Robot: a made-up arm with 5 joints.
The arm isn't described. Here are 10 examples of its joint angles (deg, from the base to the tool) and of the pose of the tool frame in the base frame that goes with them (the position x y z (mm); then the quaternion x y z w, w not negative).
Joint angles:
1: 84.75 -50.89 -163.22 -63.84 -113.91
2: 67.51 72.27 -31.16 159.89 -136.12
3: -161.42 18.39 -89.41 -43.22 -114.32
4: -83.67 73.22 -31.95 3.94 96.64
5: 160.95 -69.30 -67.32 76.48 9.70
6: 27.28 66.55 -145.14 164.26 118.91
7: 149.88 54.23 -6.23 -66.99 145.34
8: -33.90 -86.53 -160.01 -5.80 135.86
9: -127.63 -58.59 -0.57 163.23 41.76
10: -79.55 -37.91 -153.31 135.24 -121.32
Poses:
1: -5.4 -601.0 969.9 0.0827 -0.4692 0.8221 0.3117
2: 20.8 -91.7 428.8 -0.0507 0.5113 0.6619 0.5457
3: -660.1 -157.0 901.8 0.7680 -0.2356 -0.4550 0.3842
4: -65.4 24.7 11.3 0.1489 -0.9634 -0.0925 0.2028
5: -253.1 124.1 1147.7 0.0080 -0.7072 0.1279 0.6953
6: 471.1 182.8 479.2 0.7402 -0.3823 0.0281 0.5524
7: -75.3 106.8 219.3 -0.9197 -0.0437 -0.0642 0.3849
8: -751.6 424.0 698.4 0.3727 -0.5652 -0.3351 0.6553
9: -89.1 -35.6 518.6 -0.0552 0.8437 0.3141 0.4319
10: -80.1 38.4 1240.8 0.8998 0.4174 -0.0340 0.1225
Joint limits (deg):
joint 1: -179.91..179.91
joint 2: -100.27..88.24
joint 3: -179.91..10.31
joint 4: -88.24..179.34
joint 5: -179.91..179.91
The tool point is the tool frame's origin. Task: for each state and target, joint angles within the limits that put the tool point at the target. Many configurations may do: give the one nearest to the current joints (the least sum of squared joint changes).
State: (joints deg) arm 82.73 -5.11 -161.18 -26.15 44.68
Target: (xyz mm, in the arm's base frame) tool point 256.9 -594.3 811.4
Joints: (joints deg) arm 110.57 -52.16 -179.91 -56.93 46.33
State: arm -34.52 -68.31 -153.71 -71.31 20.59
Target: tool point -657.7 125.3 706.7
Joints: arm -14.60 -75.54 -158.91 -72.13 20.78
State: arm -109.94 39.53 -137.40 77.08 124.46
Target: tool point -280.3 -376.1 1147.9
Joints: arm -118.58 1.85 -145.80 116.22 125.56
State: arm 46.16 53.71 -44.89 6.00 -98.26
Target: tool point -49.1 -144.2 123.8
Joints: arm 52.19 57.15 -10.76 11.25 -98.14
